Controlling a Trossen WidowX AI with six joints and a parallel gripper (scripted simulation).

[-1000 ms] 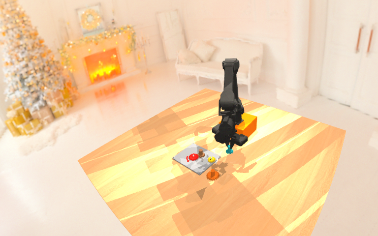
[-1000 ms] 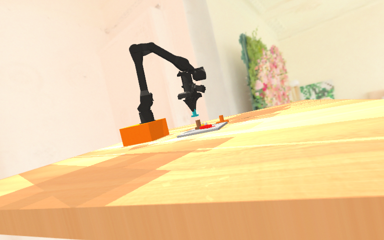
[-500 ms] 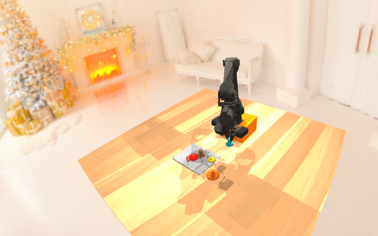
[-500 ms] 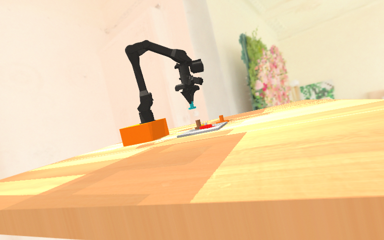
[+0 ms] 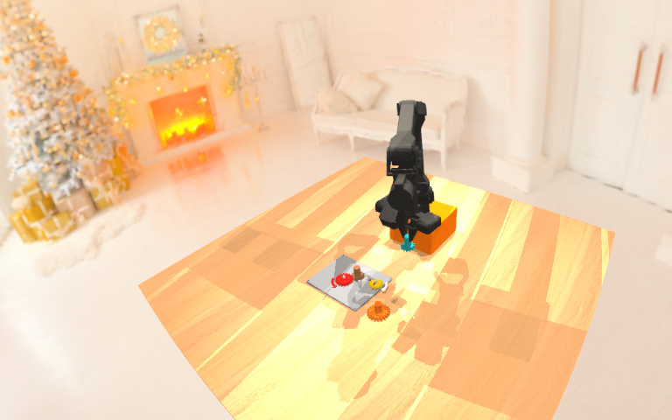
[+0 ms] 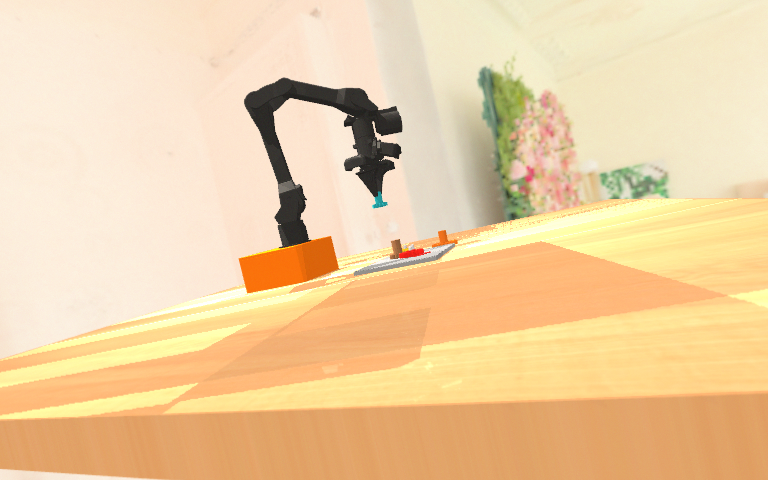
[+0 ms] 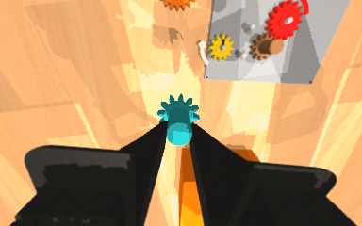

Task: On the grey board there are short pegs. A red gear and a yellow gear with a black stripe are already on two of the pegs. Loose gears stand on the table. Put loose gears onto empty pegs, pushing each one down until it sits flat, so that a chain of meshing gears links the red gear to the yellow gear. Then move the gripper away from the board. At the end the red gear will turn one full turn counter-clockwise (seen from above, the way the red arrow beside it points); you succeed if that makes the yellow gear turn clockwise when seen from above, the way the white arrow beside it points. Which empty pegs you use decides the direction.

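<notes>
Right now my gripper tip is 8 cm short of the small brown gear, 14 cm to the left of it and 14 cm above it. Round my gripper tip: teal gear: 1 cm below; large orange gear: 14 cm ahead, 1 cm to the left, 15 cm below; yellow gear: 7 cm ahead, 7 cm to the right, 15 cm below.
</notes>
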